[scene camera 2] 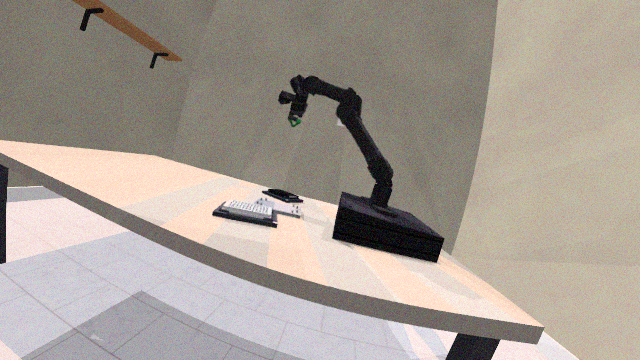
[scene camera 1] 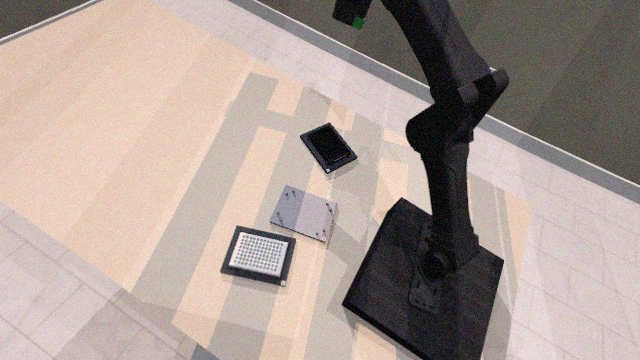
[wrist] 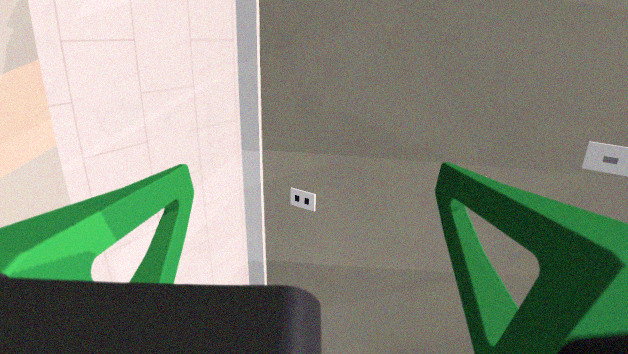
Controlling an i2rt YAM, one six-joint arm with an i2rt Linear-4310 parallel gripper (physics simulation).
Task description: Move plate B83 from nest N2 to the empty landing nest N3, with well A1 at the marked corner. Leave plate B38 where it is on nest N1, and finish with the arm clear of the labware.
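A white 96-well plate (scene camera 1: 259,253) (scene camera 2: 247,209) sits flat on a black nest (scene camera 1: 255,276) (scene camera 2: 267,221). A black plate (scene camera 1: 329,142) (scene camera 2: 284,193) sits on another black nest (scene camera 1: 348,158) farther back. The empty grey nest (scene camera 1: 305,212) (scene camera 2: 287,207) lies between them, with small posts near its corners and a pale mark at one corner. No label is readable, so I cannot tell which plate is B83 or B38. My gripper (scene camera 2: 294,121) (wrist: 314,177) is open and empty, high above the table and apart from the labware; its green fingers stand wide apart.
The arm's black base block (scene camera 1: 380,280) (scene camera 2: 385,240) stands on the wooden table (scene camera 1: 125,125) (scene camera 2: 125,185), right of the nests. A wall shelf (scene camera 2: 130,32) is at upper left. The wrist view shows floor, wall and a wall socket (wrist: 303,199).
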